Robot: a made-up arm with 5 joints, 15 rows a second.
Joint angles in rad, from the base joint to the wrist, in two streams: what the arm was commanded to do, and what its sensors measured. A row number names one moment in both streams.
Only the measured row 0 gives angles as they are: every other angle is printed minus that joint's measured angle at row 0.
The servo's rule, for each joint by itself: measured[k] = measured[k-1] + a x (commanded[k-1-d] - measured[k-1]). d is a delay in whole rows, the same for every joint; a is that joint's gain. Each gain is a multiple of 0.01, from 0.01 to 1. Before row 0 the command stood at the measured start. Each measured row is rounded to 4 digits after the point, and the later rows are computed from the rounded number. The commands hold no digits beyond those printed.
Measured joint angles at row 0:
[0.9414 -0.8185 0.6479 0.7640 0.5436]
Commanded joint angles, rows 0 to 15:
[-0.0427 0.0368 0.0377 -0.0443 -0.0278]
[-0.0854 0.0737 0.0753 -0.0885 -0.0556]
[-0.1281 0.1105 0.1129 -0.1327 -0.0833]
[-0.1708 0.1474 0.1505 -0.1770 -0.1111]
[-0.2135 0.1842 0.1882 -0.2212 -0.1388]
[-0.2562 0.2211 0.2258 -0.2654 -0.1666]
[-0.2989 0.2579 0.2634 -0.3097 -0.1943]
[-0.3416 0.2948 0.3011 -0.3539 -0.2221]
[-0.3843 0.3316 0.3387 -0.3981 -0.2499]
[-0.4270 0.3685 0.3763 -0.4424 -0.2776]
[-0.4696 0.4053 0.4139 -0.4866 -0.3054]
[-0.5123 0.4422 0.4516 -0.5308 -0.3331]
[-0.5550 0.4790 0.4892 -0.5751 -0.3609]
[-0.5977 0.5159 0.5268 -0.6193 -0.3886]
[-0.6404 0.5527 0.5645 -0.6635 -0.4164]
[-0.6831 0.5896 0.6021 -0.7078 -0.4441]
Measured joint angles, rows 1 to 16:
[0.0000 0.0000 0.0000 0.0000 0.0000]
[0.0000 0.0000 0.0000 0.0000 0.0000]
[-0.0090 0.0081 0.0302 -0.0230 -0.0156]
[-0.0250 0.0225 0.0663 -0.0571 -0.0380]
[-0.0467 0.0419 0.1036 -0.0964 -0.0634]
[-0.0728 0.0651 0.1411 -0.1383 -0.0901]
[-0.1023 0.0913 0.1788 -0.1814 -0.1174]
[-0.1346 0.1199 0.2164 -0.2251 -0.1450]
[-0.1691 0.1503 0.2540 -0.2691 -0.1726]
[-0.2053 0.1821 0.2917 -0.3132 -0.2003]
[-0.2429 0.2150 0.3293 -0.3573 -0.2281]
[-0.2816 0.2488 0.3669 -0.4016 -0.2558]
[-0.3211 0.2832 0.4045 -0.4458 -0.2836]
[-0.3613 0.3182 0.4422 -0.4900 -0.3113]
[-0.4020 0.3536 0.4798 -0.5343 -0.3391]
[-0.4431 0.3893 0.5174 -0.5785 -0.3668]
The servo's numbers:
d 2
a 0.21 0.22 0.80 0.52 0.56

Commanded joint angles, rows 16 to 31:
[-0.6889 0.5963 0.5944 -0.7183 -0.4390]
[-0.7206 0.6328 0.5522 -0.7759 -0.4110]
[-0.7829 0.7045 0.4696 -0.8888 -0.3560]
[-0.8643 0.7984 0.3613 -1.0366 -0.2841]
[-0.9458 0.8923 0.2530 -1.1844 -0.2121]
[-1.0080 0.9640 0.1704 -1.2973 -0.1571]
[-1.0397 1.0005 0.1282 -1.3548 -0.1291]
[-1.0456 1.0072 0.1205 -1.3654 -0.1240]
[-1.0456 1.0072 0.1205 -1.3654 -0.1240]
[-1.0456 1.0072 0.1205 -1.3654 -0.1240]
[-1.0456 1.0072 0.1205 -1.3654 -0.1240]
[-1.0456 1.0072 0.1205 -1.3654 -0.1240]
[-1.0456 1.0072 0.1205 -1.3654 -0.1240]
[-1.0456 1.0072 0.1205 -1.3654 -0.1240]
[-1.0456 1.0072 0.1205 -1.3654 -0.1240]
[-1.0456 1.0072 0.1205 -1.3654 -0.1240]
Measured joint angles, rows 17 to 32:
[-0.4845 0.4252 0.5551 -0.6227 -0.3946]
[-0.5262 0.4614 0.5927 -0.6670 -0.4223]
[-0.5604 0.4911 0.5941 -0.6937 -0.4317]
[-0.5940 0.5223 0.5606 -0.7364 -0.4201]
[-0.6337 0.5624 0.4878 -0.8156 -0.3842]
[-0.6821 0.6143 0.3866 -0.9305 -0.3281]
[-0.7375 0.6755 0.2797 -1.0625 -0.2631]
[-0.7943 0.7390 0.1923 -1.1846 -0.2037]
[-0.8458 0.7965 0.1410 -1.2731 -0.1619]
[-0.8878 0.8429 0.1246 -1.3211 -0.1407]
[-0.9209 0.8790 0.1213 -1.3441 -0.1313]
[-0.9471 0.9072 0.1207 -1.3552 -0.1272]
[-0.9678 0.9292 0.1205 -1.3605 -0.1254]
[-0.9841 0.9464 0.1205 -1.3630 -0.1246]
[-0.9970 0.9598 0.1205 -1.3642 -0.1243]
[-1.0072 0.9702 0.1205 -1.3648 -0.1241]

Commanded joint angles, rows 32 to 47:
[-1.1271 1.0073 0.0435 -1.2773 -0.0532]
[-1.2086 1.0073 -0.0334 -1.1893 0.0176]
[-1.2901 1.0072 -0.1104 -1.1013 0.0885]
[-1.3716 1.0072 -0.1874 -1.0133 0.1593]
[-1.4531 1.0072 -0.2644 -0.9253 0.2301]
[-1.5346 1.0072 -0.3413 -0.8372 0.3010]
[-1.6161 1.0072 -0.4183 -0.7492 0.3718]
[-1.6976 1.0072 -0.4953 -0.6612 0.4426]
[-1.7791 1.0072 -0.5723 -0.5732 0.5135]
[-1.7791 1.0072 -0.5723 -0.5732 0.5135]
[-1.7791 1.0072 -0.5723 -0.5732 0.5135]
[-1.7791 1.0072 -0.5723 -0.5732 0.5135]
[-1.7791 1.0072 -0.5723 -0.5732 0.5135]
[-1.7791 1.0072 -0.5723 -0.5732 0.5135]
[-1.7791 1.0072 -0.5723 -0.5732 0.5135]
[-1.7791 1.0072 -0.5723 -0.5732 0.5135]
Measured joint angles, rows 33 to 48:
[-1.0153 0.9783 0.1205 -1.3651 -0.1240]
[-1.0217 0.9847 0.1205 -1.3653 -0.1240]
[-1.0438 0.9897 0.0589 -1.3195 -0.0844]
[-1.0784 0.9936 -0.0149 -1.2518 -0.0273]
[-1.1229 0.9966 -0.0913 -1.1735 0.0375]
[-1.1751 0.9989 -0.1682 -1.0902 0.1057]
[-1.2335 1.0007 -0.2452 -1.0045 0.1754]
[-1.2967 1.0021 -0.3221 -0.9175 0.2457]
[-1.3638 1.0032 -0.3991 -0.8300 0.3163]
[-1.4339 1.0041 -0.4761 -0.7422 0.3870]
[-1.5064 1.0048 -0.5531 -0.6543 0.4578]
[-1.5637 1.0053 -0.5685 -0.6121 0.4890]
[-1.6089 1.0057 -0.5715 -0.5919 0.5027]
[-1.6446 1.0060 -0.5721 -0.5822 0.5087]
[-1.6728 1.0063 -0.5723 -0.5775 0.5114]
[-1.6951 1.0065 -0.5723 -0.5753 0.5126]

